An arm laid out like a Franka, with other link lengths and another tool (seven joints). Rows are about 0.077 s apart.
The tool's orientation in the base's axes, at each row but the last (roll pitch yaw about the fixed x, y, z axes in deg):
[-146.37, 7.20, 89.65]
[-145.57, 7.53, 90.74]
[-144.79, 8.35, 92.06]
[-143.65, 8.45, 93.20]
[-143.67, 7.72, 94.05]
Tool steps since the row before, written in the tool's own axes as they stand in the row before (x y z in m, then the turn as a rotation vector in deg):
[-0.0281, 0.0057, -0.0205, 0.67, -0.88, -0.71]
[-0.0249, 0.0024, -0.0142, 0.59, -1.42, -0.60]
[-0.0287, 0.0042, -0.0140, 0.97, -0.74, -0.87]
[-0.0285, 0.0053, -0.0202, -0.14, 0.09, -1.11]
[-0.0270, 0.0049, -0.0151, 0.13, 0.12, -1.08]
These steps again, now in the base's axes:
[0.0159, -0.0262, 0.0173, -0.33, 0.80, 0.99]
[0.0103, -0.0232, 0.0135, -0.84, 0.74, 1.21]
[0.0125, -0.0267, 0.0131, -0.14, 1.12, 0.98]
[0.0177, -0.0253, 0.0172, 0.73, 0.03, 0.85]
[0.0147, -0.0245, 0.0128, 0.72, 0.29, 0.77]

